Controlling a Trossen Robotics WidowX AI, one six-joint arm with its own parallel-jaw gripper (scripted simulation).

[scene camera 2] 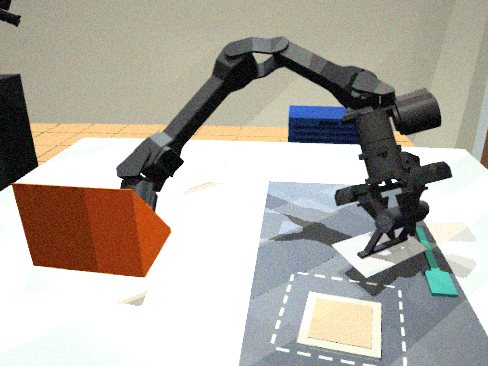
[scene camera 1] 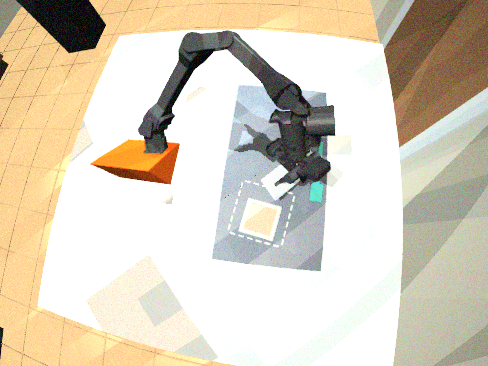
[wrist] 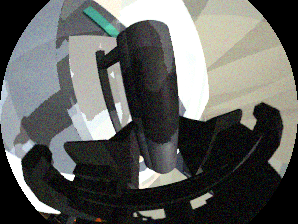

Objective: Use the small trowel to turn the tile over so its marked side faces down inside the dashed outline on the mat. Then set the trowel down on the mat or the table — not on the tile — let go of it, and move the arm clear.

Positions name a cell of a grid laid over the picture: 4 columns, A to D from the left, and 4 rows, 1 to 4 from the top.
Labels:
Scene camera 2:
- my gripper: D3
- tile: C4
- teal flat tool: D4
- grey mat: C3

